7 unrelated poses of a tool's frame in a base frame.
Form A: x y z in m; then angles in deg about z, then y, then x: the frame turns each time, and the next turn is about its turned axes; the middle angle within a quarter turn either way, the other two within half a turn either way.
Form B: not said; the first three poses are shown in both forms.
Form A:
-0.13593 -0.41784 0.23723 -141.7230 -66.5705 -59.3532
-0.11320 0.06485 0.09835 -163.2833 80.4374 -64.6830
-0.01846 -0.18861 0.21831 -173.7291 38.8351 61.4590
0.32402 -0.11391 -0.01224 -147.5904 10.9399 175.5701
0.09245 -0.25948 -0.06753 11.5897 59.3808 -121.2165
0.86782 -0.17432 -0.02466 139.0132 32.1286 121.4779
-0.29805 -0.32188 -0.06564 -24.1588 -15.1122 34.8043
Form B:
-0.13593 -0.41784 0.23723 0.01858 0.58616 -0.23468 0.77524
-0.11320 0.06485 0.09835 0.43554 0.48037 0.48345 -0.58807
-0.01846 -0.18861 0.21831 0.12528 -0.31170 0.46557 0.81877
0.32402 -0.11391 -0.01224 0.08073 -0.28113 0.95416 0.06353
0.09245 -0.25948 -0.06753 0.38059 -0.77757 0.16543 0.47240
0.86782 -0.17432 -0.02466 0.39057 0.16681 0.83263 0.35546
-0.29805 -0.32188 -0.06564 0.93323 0.26366 -0.18474 -0.15950

